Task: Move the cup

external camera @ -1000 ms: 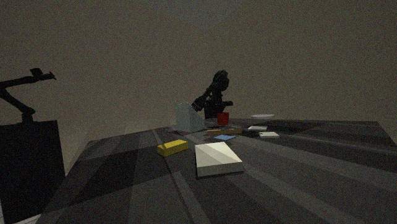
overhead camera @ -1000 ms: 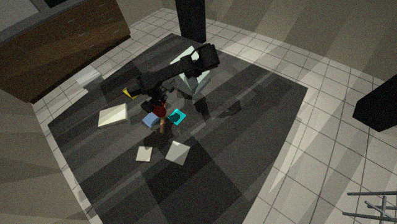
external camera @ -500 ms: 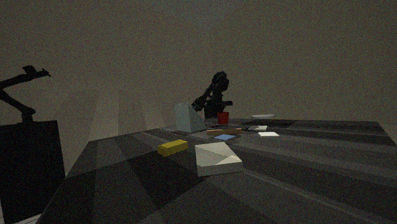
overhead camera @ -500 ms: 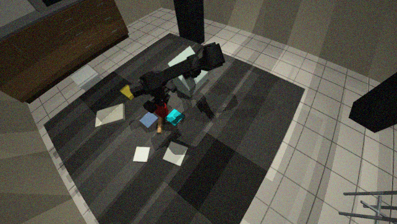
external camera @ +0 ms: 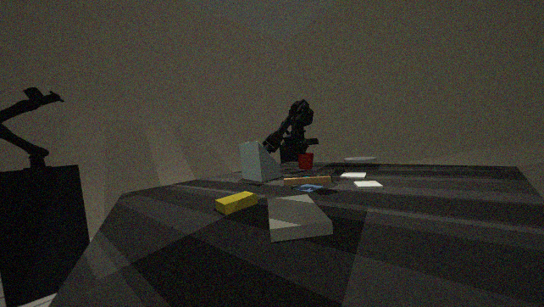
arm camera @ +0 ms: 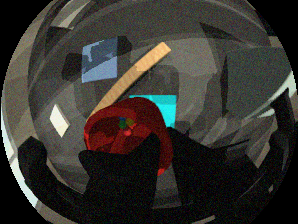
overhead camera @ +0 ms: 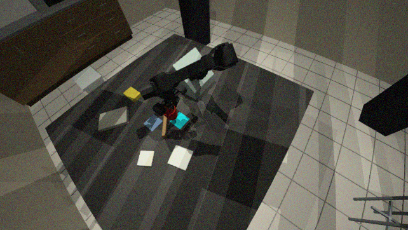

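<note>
The teal pad is 10 cm below my gripper tip, 2 cm to the left of it and 1 cm ahead of it. Also, from my gripper tip: wooden bar: 9 cm below, 7 cm ahead, 3 cm to the right; then red cup: 3 cm ahead; then light blue pad: 12 cm ahead, 10 cm below, 9 cm to the right.
</note>
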